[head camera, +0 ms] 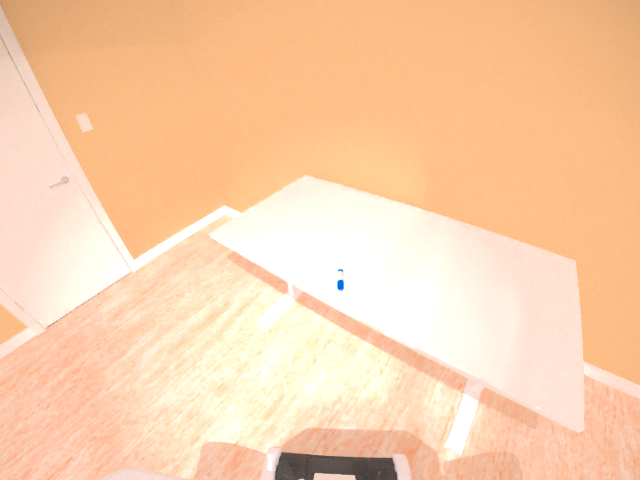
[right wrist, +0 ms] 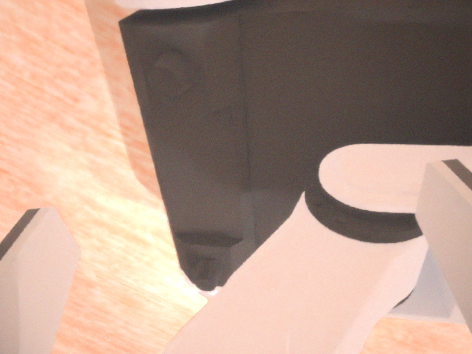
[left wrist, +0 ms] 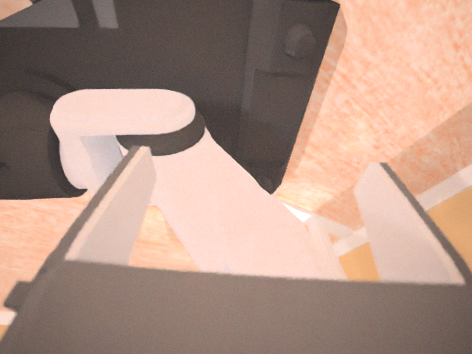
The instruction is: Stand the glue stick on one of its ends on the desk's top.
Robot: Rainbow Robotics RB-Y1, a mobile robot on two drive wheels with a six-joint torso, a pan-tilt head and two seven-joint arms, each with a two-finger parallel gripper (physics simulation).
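Places are measured from the robot's base along level axes (x ahead, y left, z up), in millimetres.
Where they show: left gripper, fingertip midpoint: [left wrist: 257, 168]; right gripper, fingertip midpoint: [right wrist: 238, 210].
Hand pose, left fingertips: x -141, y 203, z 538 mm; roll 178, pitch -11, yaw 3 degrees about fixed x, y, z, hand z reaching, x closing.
After its pixels a point has its place.
The glue stick [head camera: 340, 279] @[x 542, y -2, z 741 mm] is small, with a blue cap end, a pale middle and a thin blue far end. It lies on its side on the white desk [head camera: 439, 268] @[x 623, y -394, z 720 mm], near the desk's front edge and left of its middle in the head view, with the thicker blue end towards me. My left gripper [left wrist: 257, 168] @[x -141, y 203, z 538 mm] is open and empty in the left wrist view. My right gripper [right wrist: 238, 210] @[x -140, y -250, z 538 mm] is open and empty in the right wrist view. Both hang beside my dark base, away from the desk; neither shows in the head view.
The desk stands at a slant before an orange wall [head camera: 361, 93] @[x 1323, y -105, z 1243 mm]. Its pale feet [head camera: 461, 423] rest on the wood floor [head camera: 180, 335] @[x 682, y 1039, z 0 mm]. A white door [head camera: 46, 222] @[x 976, y 1964, z 714 mm] with a handle is at the left. Arm links and my dark base [left wrist: 175, 55] @[x -204, y 129, z 169 mm] [right wrist: 200, 140] @[x -13, y -68, z 191 mm] show in the wrist views.
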